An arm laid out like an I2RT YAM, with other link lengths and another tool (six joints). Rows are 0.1 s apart.
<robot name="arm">
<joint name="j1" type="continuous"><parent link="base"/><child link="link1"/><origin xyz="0 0 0.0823" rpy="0 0 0"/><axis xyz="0 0 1"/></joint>
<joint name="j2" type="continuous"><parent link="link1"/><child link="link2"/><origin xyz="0.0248 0.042 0.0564" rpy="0 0 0"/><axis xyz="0 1 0"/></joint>
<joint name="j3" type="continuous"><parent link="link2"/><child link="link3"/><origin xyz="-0.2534 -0.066 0" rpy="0 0 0"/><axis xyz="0 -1 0"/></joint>
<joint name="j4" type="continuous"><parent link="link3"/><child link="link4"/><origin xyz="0.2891 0.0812 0.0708" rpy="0 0 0"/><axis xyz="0 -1 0"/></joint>
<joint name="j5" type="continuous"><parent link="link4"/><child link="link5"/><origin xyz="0.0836 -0.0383 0.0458" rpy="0 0 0"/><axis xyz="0 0 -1"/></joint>
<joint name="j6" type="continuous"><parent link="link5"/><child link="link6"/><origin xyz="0.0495 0 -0.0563" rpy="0 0 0"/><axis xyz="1 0 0"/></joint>
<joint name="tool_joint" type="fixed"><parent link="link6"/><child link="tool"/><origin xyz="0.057 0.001 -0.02" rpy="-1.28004 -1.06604 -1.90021"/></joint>
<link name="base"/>
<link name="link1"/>
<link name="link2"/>
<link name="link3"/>
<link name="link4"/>
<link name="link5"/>
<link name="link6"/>
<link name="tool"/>
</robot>
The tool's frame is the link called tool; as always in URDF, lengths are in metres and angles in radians. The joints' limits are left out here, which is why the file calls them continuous.
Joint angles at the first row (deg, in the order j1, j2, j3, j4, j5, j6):
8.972, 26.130, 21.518, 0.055, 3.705, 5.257
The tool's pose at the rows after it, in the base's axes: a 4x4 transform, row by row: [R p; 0 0 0 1], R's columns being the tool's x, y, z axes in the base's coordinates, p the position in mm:
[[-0.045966 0.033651 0.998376 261.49], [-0.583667 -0.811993 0.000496 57.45], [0.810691 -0.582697 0.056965 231.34], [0 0 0 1]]
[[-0.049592 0.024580 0.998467 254.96], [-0.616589 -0.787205 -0.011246 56.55], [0.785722 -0.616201 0.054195 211.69], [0 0 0 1]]
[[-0.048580 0.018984 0.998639 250.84], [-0.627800 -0.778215 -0.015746 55.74], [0.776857 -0.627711 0.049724 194.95], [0 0 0 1]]
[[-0.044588 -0.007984 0.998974 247.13], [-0.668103 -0.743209 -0.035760 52.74], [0.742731 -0.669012 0.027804 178.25], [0 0 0 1]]
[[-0.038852 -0.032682 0.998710 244.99], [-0.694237 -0.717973 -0.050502 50.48], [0.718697 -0.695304 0.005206 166.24], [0 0 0 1]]
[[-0.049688 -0.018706 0.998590 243.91], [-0.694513 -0.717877 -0.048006 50.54], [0.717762 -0.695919 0.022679 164.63], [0 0 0 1]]
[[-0.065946 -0.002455 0.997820 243.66], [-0.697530 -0.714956 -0.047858 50.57], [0.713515 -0.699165 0.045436 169.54], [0 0 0 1]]
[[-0.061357 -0.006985 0.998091 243.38], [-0.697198 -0.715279 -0.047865 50.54], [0.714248 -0.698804 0.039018 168.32], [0 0 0 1]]
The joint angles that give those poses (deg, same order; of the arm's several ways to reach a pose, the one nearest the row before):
8.973, 19.793, 15.769, -0.031, 3.684, 8.404
8.971, 14.828, 10.983, -0.144, 4.053, 10.830
8.907, 10.828, 7.179, -0.515, 4.142, 11.704
8.098, 6.571, 3.836, -2.369, 4.098, 14.961
7.464, 3.793, 1.738, -4.119, 4.055, 17.212
7.464, 1.237, 0.448, -4.380, 3.923, 17.081
7.464, 0.211, 0.427, -4.052, 3.901, 17.147
7.463, 0.204, 0.425, -4.428, 3.901, 17.169

